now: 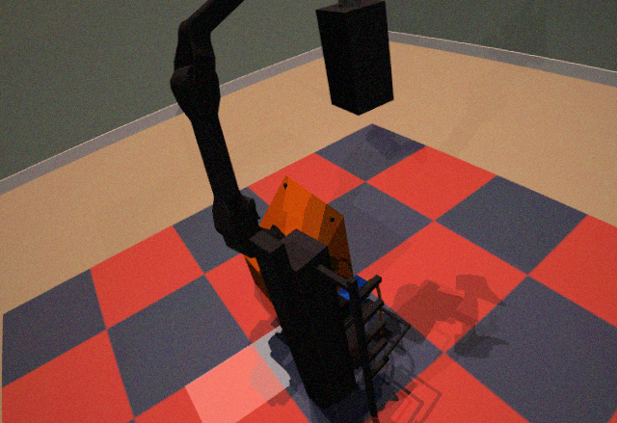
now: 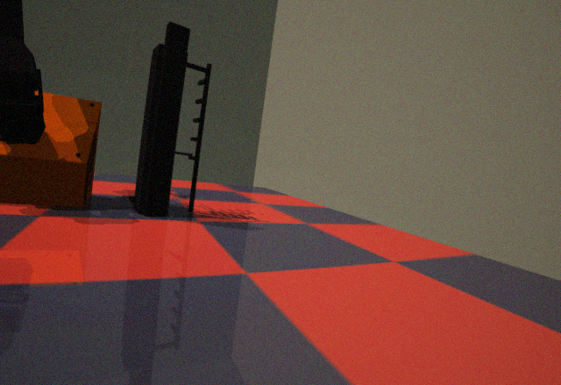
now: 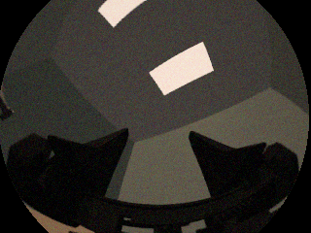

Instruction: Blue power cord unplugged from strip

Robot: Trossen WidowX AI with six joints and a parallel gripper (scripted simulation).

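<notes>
The blue plug lies 34 cm ahead of my gripper tip, 22 cm to the right of it and 67 cm below it.
</notes>
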